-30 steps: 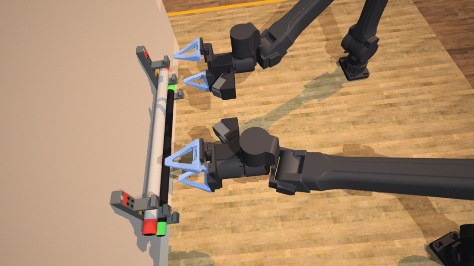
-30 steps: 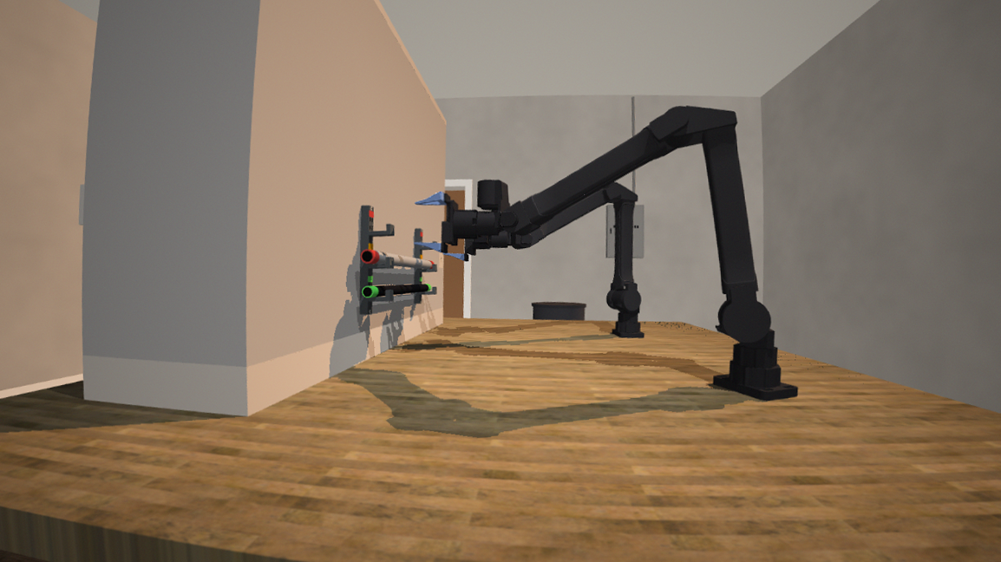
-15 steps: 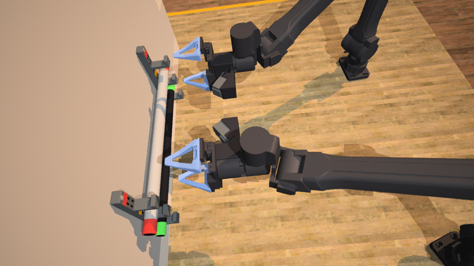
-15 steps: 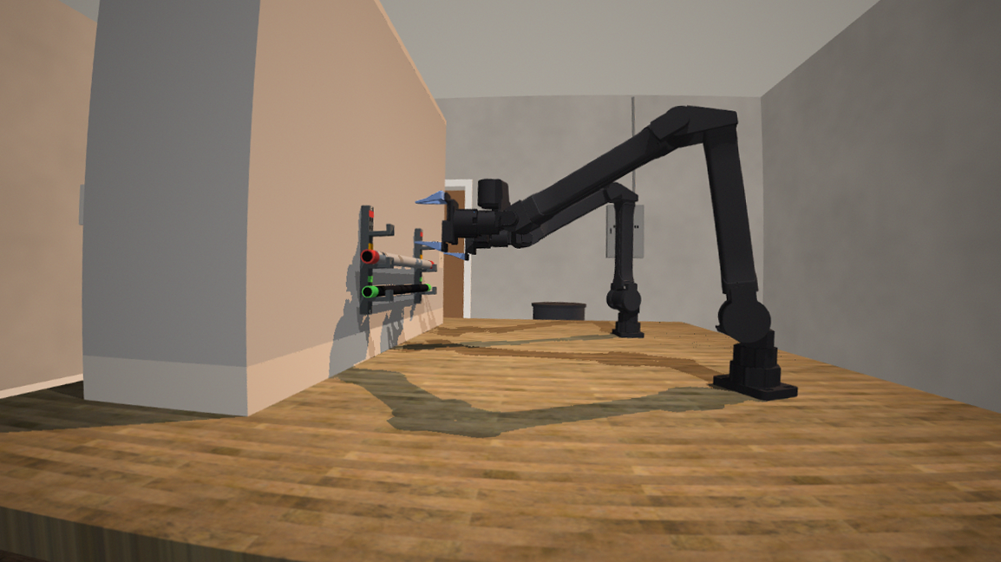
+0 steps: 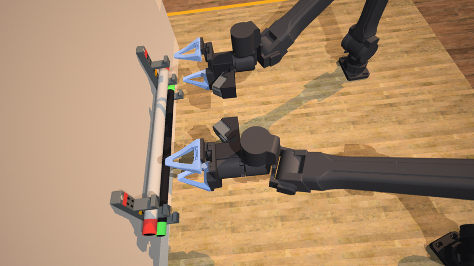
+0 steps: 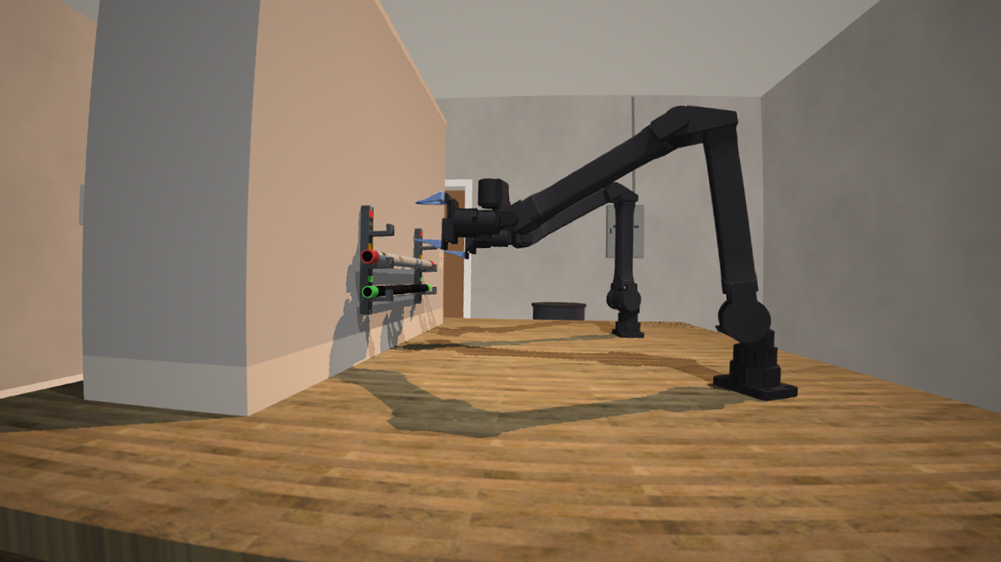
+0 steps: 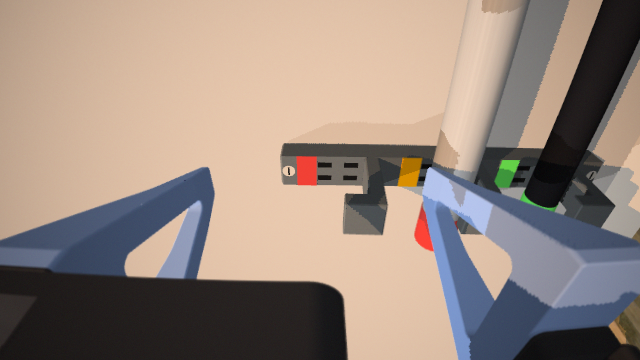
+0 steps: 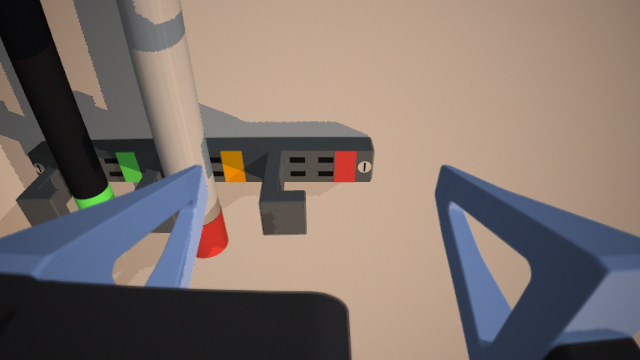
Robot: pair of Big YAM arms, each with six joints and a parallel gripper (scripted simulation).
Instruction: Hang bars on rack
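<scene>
The light bar is 7 cm ahead of my left hand, 16 cm to the right of it and 9 cm below it. Round my left hand: tan wall: 25 cm ahead, 19 cm to the right, 12 cm above; black bar: 7 cm ahead, 16 cm to the right, 17 cm below.
Right now my right hand is 10 cm short of the light bar, 14 cm to the right of it and 8 cm above it. The rest, counted from my right hand: tan wall: 28 cm ahead, 11 cm to the left, 12 cm above; black bar: 10 cm ahead, 14 cm to the left, 16 cm below.
</scene>
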